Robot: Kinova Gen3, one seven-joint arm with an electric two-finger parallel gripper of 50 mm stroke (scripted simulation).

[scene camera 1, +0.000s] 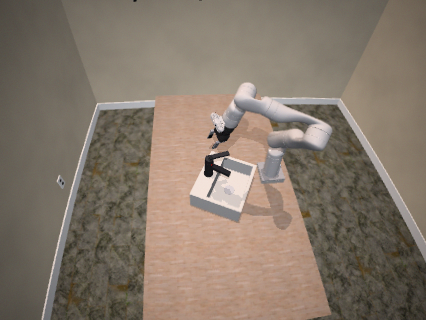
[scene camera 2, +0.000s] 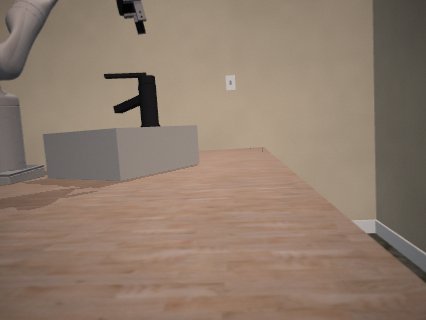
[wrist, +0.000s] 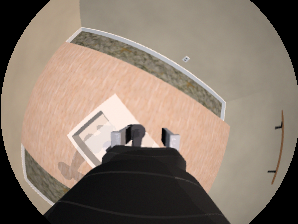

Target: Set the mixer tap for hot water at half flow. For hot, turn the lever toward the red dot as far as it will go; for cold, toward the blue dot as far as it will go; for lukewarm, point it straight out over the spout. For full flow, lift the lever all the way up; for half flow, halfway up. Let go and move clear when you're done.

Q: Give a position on a white basin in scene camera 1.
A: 225,196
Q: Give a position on a white basin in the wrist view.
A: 91,143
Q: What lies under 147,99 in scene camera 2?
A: A mixer tap.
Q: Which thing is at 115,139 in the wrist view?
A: The gripper.
